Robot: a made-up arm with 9 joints. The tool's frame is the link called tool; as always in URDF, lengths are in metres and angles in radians. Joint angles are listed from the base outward.
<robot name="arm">
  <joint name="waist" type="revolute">
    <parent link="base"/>
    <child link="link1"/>
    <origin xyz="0.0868 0.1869 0.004" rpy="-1.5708 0 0"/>
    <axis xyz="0 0 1"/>
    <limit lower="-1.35" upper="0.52"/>
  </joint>
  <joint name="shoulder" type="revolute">
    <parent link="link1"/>
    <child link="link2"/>
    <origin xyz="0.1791 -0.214 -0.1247" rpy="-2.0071 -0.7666 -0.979"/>
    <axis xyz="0 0 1"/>
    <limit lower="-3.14" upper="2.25"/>
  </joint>
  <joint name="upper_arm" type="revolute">
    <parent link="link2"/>
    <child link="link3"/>
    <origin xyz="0.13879 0.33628 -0.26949" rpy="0 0.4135 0"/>
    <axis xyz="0 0 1"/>
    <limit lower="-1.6" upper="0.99"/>
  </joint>
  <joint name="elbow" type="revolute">
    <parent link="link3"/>
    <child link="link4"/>
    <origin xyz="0.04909 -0.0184 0.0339" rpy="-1.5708 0 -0.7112"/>
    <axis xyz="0 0 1"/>
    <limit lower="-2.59" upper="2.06"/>
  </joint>
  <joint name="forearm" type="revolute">
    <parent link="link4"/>
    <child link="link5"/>
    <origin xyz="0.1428 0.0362 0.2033" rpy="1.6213 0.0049 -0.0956"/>
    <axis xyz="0 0 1"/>
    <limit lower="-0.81" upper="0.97"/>
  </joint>
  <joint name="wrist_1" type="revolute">
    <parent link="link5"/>
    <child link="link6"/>
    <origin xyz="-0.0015 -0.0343 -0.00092" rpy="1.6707 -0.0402 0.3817"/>
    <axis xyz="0 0 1"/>
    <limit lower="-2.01" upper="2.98"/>
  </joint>
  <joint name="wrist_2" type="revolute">
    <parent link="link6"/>
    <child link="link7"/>
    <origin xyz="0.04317 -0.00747 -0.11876" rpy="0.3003 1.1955 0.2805"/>
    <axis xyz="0 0 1"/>
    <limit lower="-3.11" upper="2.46"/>
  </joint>
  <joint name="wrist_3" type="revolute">
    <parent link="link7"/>
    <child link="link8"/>
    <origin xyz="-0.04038 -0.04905 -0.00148" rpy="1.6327 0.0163 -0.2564"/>
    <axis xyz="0 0 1"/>
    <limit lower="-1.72" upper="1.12"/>
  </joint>
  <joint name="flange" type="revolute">
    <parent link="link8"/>
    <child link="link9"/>
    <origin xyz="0.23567 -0.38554 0.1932" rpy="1.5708 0 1.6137"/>
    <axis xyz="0 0 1"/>
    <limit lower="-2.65" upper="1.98"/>
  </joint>
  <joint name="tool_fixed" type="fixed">
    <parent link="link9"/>
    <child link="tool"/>
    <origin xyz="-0.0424 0.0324 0.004" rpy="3.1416 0 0"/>
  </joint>
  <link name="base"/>
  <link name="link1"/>
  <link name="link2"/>
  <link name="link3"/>
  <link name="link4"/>
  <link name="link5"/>
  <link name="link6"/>
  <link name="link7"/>
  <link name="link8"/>
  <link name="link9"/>
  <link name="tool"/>
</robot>
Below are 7 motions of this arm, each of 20 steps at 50 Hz.
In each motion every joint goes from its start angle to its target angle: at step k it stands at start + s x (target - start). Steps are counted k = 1, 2, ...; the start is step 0. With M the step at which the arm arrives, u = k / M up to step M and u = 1 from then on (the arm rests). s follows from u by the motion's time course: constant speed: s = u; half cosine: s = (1 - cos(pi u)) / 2; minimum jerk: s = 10 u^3 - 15 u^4 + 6 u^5.
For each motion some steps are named. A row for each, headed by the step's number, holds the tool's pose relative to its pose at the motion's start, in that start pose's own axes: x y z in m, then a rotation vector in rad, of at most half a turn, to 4 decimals.
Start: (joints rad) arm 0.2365 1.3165 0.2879 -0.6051 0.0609 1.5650 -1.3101 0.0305 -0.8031
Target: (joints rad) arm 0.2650 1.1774 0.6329 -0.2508 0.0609 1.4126 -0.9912 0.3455 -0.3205
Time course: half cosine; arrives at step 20
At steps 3, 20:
3: 0.0021 0.0130 -0.0037 0.0107 -0.0052 -0.0465
20: 0.1081 0.2473 -0.0363 0.1839 -0.0538 -0.9130

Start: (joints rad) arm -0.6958 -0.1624 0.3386 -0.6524 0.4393 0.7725 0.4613 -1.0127 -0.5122
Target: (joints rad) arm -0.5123 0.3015 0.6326 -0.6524 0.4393 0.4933 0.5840 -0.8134 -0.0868
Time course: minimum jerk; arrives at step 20
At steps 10, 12, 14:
10: 0.2048 -0.0292 -0.1701 0.2705 -0.0841 -0.0007
12: 0.2733 -0.0102 -0.2283 0.3800 -0.0872 -0.0153
14: 0.3260 0.0170 -0.2741 0.4747 -0.0772 -0.0336

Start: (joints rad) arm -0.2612 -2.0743 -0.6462 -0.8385 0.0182 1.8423 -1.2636 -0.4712 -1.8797
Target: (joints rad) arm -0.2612 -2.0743 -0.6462 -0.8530 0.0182 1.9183 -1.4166 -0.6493 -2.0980
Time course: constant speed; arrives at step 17
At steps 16, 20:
16: 0.0174 0.0207 0.0590 0.1162 0.0560 0.1617
20: 0.0192 0.0219 0.0626 0.1236 0.0583 0.1709

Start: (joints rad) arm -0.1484 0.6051 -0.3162 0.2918 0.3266 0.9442 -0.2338 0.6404 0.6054
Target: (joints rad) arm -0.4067 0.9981 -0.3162 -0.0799 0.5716 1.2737 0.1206 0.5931 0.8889
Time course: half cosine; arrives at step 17
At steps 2, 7, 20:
2: -0.0128 -0.0044 0.0130 0.0069 0.0365 -0.0073
7: -0.1412 -0.0360 0.1701 0.0465 0.4037 -0.1158
20: -0.3273 -0.0046 0.6142 -0.0058 1.1295 -0.4972

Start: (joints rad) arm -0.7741 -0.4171 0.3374 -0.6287 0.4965 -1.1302 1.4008 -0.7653 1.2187
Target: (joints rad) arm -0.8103 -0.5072 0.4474 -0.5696 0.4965 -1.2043 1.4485 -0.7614 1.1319
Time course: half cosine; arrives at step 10
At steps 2, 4, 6, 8, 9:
2: -0.0023 0.0027 -0.0028 0.0105 0.0047 0.0035
4: -0.0084 0.0099 -0.0099 0.0382 0.0161 0.0129
6: -0.0161 0.0192 -0.0182 0.0727 0.0288 0.0245
8: -0.0225 0.0272 -0.0247 0.1007 0.0378 0.0339
9: -0.0244 0.0295 -0.0265 0.1086 0.0401 0.0366

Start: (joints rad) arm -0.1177 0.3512 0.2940 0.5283 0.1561 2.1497 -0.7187 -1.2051 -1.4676
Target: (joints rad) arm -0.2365 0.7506 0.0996 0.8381 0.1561 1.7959 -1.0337 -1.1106 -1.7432
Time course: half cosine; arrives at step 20
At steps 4, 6, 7, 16, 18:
4: 0.0338 0.0537 0.0043 0.0486 -0.0114 -0.0398
6: 0.0739 0.1131 0.0141 0.1058 -0.0222 -0.0855
7: 0.0986 0.1474 0.0223 0.1408 -0.0275 -0.1129
16: 0.3358 0.3983 0.1689 0.4895 -0.0382 -0.3574
18: 0.3618 0.4173 0.1908 0.5310 -0.0356 -0.3827

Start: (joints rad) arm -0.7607 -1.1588 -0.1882 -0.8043 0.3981 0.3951 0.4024 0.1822 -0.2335
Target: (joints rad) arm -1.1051 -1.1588 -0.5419 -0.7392 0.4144 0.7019 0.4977 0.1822 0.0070
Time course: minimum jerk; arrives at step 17
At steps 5, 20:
5: -0.0096 -0.0504 0.0382 -0.0207 0.0272 0.0295
20: 0.0171 -0.2890 0.2741 -0.1305 0.1966 0.2063

